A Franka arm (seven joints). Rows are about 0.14 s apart.
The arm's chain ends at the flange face. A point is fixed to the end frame.
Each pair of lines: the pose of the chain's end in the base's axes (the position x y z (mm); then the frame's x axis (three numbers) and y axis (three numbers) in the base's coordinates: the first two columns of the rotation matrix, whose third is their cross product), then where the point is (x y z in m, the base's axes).
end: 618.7 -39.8 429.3 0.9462 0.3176 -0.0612 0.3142 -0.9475 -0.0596
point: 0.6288 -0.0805 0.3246
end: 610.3 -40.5 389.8 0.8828 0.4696 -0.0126 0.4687 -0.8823 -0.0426
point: 0.6323 -0.0782 0.2858
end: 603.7 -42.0 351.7 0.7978 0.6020 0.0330 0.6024 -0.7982 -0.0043
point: 0.6374 -0.0761 0.2496
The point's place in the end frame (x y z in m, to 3 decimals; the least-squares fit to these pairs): 0.003 0.048 0.102
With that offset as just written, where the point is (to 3 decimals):
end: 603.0 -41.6 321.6 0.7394 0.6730 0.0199 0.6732 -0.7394 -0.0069
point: 0.639 -0.073 0.219
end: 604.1 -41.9 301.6 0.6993 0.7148 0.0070 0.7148 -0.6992 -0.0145
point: 0.640 -0.072 0.199
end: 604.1 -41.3 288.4 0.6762 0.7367 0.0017 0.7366 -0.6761 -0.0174
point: 0.640 -0.070 0.186
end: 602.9 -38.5 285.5 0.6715 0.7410 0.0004 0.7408 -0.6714 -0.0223
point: 0.639 -0.067 0.182
